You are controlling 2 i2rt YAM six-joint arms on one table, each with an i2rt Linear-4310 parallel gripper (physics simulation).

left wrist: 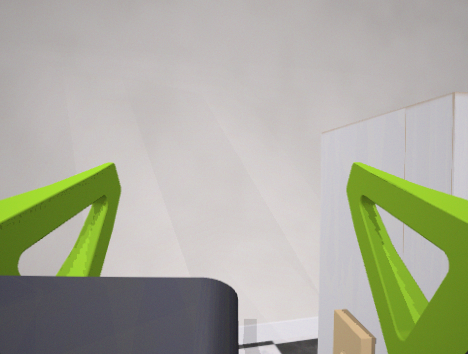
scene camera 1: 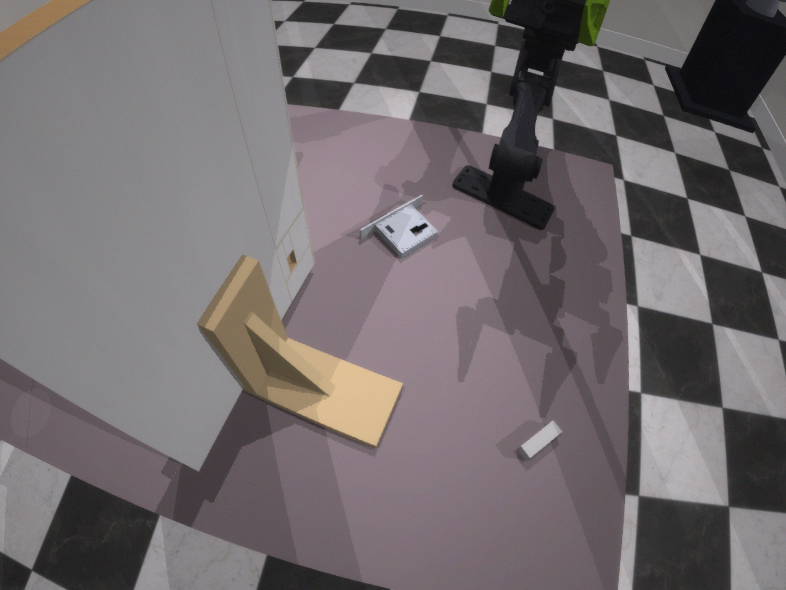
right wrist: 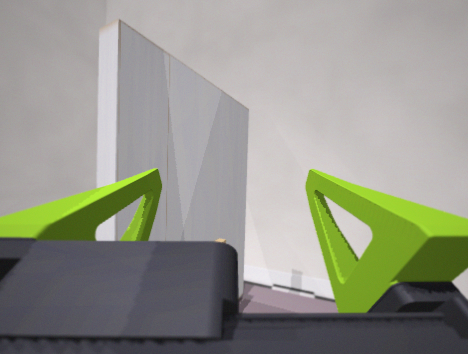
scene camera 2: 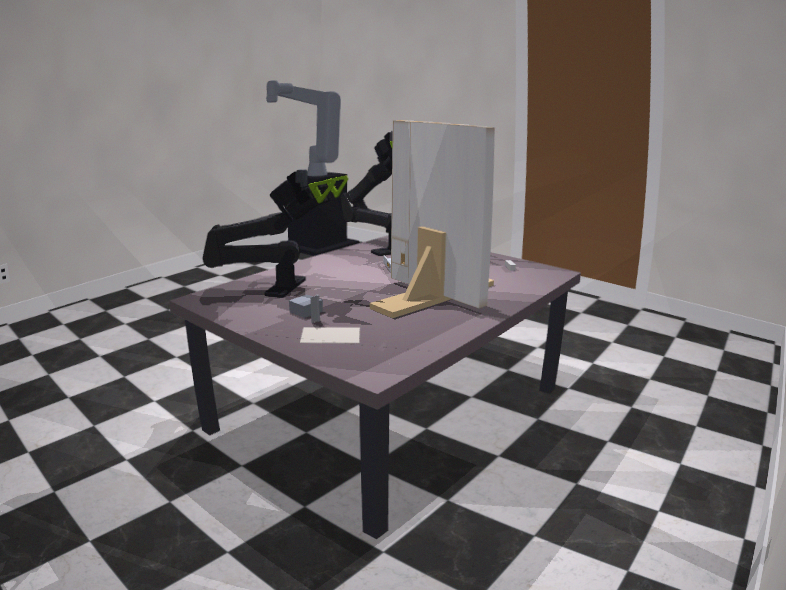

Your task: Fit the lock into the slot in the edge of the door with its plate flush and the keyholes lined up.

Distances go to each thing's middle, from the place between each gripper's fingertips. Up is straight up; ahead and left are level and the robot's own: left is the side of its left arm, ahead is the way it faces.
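Tan wooden bracket (scene camera 1: 242, 322): far ahead of my left hand, far to the right of it and far below it. Flat white plate (scene camera 2: 310, 334): from my left hand, far ahead, far below and far to the right. Door (scene camera 1: 151, 151): 310 mm ahead of my left hand, 320 mm to the right of it, 180 mm below it. Grey lock (scene camera 1: 396, 228): my left hand is 10 mm short of it, 140 mm to the left of it and 450 mm above it.
Counted from my right hand, the tan wooden bracket is far below, far ahead and a fair way to the left; the grey lock is 35 cm below, 33 cm to the left and 5 cm behind. The flat white plate is far below my right hand, far to the right of it and a fair way ahead. The door is 16 cm to the left of my right hand, 25 cm ahead of it and 8 cm below it. By their middles, the flat white plate and the tan wooden bracket are nearer to my right hand than to my left hand.
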